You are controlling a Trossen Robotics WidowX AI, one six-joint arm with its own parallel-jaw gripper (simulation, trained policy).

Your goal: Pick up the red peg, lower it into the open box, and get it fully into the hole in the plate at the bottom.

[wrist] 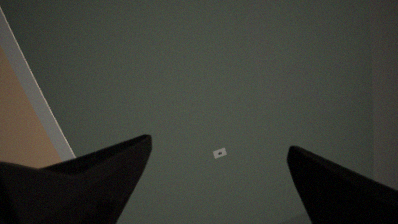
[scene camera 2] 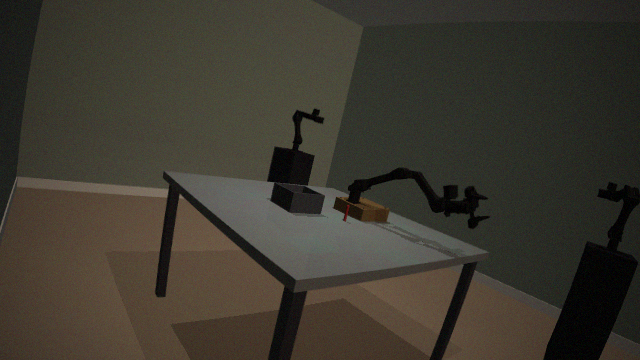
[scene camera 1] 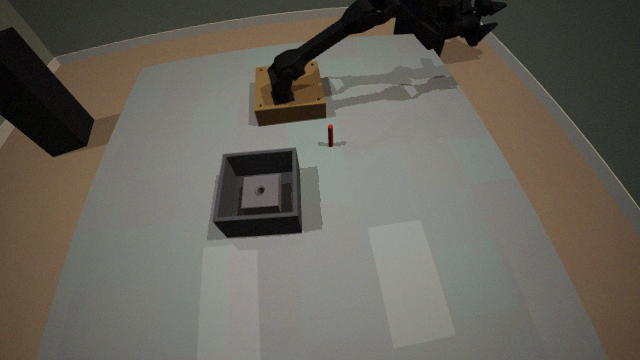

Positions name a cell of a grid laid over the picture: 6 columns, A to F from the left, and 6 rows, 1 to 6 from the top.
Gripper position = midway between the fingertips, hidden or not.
In view: the gripper (wrist: D4), a dark box (scene camera 1: C4) and a plate (scene camera 1: C4).
The dark box also shows in scene camera 2 (scene camera 2: C4). The wrist view does not show the dark box: it is out of frame. The wrist view misses the plate: it is out of frame.
